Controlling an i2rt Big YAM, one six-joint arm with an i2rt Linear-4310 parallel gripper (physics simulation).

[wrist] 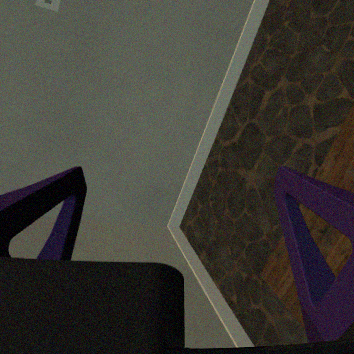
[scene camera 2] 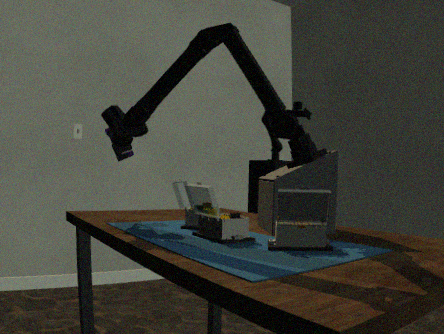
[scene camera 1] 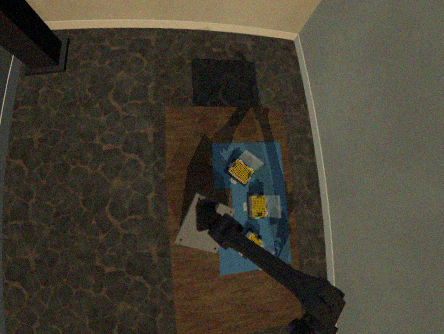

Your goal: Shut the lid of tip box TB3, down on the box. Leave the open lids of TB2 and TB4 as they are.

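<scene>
My gripper is open and empty, high above and beyond the far end of the blue mat, away from the boxes. Three grey tip boxes with yellow tips stand on the mat. The upper one has its clear lid open. The middle one has its lid raised. The third box is partly under the arm in scene camera 1; its lid stands open. The box labels are unreadable, so I cannot tell which is TB3.
The blue mat lies on a wooden table. The arm's grey mounting plate is beside the mat. The arm passes over the third box. Walls and stone-patterned floor show beyond the fingers in the wrist view.
</scene>
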